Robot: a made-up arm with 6 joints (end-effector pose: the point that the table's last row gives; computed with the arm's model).
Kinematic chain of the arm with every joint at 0, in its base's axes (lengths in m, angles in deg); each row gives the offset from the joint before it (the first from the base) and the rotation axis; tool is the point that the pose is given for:
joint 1: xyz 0 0 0.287 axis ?
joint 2: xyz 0 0 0 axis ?
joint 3: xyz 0 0 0.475 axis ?
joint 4: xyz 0 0 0 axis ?
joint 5: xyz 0.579 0 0 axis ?
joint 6: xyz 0 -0.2 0 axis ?
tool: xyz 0 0 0
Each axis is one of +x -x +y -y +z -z.
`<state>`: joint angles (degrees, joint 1 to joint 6).
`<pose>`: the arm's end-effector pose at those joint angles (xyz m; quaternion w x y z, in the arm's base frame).
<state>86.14 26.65 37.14 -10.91 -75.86 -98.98</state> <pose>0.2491 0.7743 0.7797 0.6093 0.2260 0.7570 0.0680</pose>
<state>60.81 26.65 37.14 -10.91 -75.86 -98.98</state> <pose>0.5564 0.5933 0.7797 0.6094 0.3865 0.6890 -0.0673</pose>
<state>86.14 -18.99 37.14 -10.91 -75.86 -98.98</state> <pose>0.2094 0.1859 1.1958 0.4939 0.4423 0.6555 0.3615</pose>
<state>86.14 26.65 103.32 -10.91 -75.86 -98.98</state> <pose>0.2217 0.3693 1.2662 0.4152 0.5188 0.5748 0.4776</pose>
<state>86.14 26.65 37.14 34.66 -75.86 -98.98</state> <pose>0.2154 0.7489 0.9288 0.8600 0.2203 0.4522 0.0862</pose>
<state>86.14 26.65 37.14 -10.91 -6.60 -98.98</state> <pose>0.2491 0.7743 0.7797 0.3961 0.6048 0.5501 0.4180</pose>
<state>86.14 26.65 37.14 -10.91 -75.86 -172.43</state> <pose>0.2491 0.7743 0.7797 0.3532 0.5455 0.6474 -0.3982</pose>
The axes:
joint 1: +z
joint 2: +y
joint 3: -y
joint 4: -x
joint 5: -y
joint 6: -x

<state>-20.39 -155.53 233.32 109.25 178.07 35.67</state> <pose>0.2285 -0.0146 0.2994 0.0895 0.2996 0.7353 -0.6013</pose>
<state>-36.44 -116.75 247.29 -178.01 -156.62 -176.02</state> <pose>0.2425 0.0694 0.1071 0.1539 -0.3176 -0.9331 -0.0689</pose>
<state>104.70 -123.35 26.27 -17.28 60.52 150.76</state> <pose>0.4045 -0.7894 0.3699 0.7340 0.4400 0.0088 -0.5174</pose>
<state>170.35 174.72 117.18 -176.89 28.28 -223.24</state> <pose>-0.3739 -0.1390 -0.6803 0.3016 -0.6124 0.2979 0.6673</pose>
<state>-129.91 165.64 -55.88 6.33 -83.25 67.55</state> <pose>0.0595 0.3809 0.1941 0.0440 -0.5238 0.2801 -0.8032</pose>
